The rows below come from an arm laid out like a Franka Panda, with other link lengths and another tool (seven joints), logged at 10 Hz.
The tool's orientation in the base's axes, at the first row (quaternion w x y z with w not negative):
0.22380 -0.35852 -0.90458 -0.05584
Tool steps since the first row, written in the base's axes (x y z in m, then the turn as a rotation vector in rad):
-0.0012 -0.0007 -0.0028 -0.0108 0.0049 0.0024
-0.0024 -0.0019 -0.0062 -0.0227 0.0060 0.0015
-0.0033 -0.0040 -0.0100 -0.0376 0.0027 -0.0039
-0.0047 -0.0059 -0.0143 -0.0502 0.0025 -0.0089
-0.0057 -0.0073 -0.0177 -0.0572 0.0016 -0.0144
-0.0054 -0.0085 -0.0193 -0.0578 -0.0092 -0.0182
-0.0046 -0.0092 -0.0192 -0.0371 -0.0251 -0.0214
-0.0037 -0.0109 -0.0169 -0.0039 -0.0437 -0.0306
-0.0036 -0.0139 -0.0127 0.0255 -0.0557 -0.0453
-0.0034 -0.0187 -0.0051 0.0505 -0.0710 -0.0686
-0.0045 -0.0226 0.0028 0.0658 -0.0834 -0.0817
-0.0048 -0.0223 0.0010 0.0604 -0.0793 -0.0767
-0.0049 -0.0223 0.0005 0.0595 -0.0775 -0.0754
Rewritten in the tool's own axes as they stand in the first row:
-0.0009 -0.0012 0.0028 0.0111 -0.0038 0.0031
-0.0024 -0.0026 0.0059 0.0190 -0.0110 0.0085
-0.0048 -0.0046 0.0091 0.0241 -0.0231 0.0179
-0.0070 -0.0067 0.0130 0.0299 -0.0314 0.0269
-0.0088 -0.0082 0.0160 0.0314 -0.0365 0.0342
-0.0104 -0.0088 0.0170 0.0233 -0.0446 0.0349
-0.0113 -0.0087 0.0164 -0.0013 -0.0422 0.0261
-0.0119 -0.0095 0.0136 -0.0384 -0.0330 0.0173
-0.0120 -0.0119 0.0090 -0.0713 -0.0212 0.0166
-0.0117 -0.0158 0.0009 -0.1073 -0.0142 0.0243
-0.0100 -0.0198 -0.0068 -0.1307 -0.0123 0.0272
-0.0104 -0.0197 -0.0050 -0.1224 -0.0132 0.0258
-0.0105 -0.0198 -0.0045 -0.1201 -0.0125 0.0254

